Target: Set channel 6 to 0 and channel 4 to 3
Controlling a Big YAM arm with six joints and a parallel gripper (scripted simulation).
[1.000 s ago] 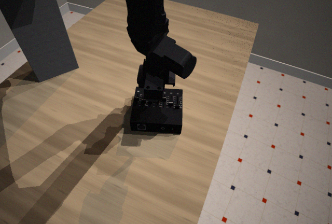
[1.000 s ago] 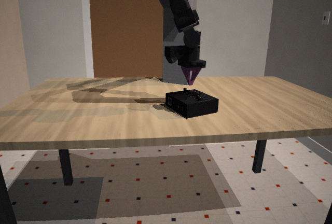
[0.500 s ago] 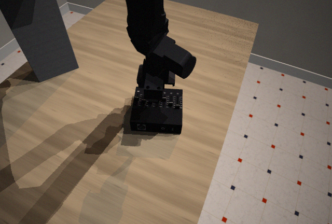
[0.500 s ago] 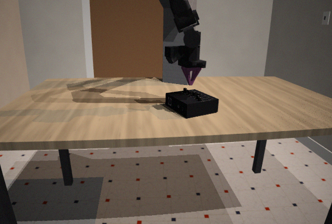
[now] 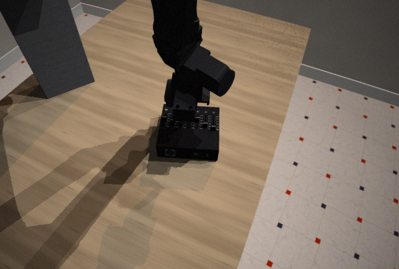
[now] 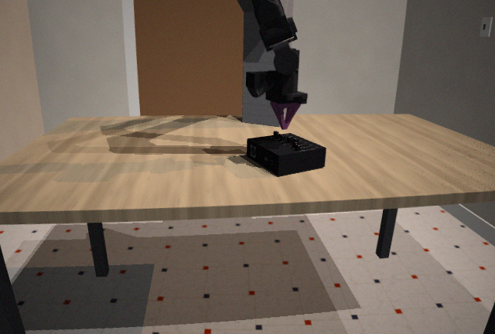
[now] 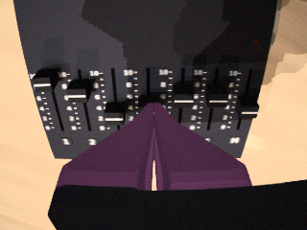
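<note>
My gripper is now 20 mm to the right of the channel 4 cap and 30 mm above it. Also, from my hand: channel 5 cap (20 mm behind, 30 mm below); channel 6 cap (40 mm behind, 30 mm below); channel 3 cap (20 mm ahead, 30 mm to the left, 30 mm below).
</note>
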